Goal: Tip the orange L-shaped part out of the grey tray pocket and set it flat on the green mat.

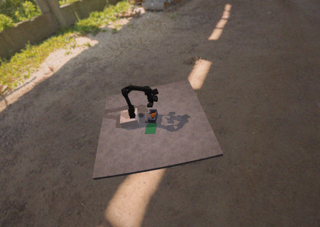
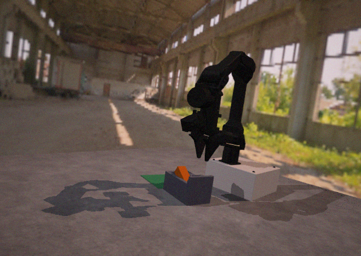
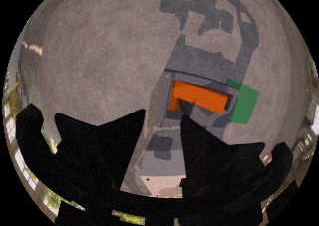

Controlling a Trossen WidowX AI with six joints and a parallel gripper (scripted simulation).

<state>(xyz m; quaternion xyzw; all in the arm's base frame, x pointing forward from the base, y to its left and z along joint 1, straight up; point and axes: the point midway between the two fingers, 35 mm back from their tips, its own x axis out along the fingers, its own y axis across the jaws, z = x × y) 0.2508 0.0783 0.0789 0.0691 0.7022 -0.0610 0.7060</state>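
My gripper tip is now 10 cm above the orange L-shaped part, 4 cm to the left of it and 2 cm past it. From my gripper tip the other things lie so: green mat (22 cm to the right, 16 cm below, 5 cm behind).
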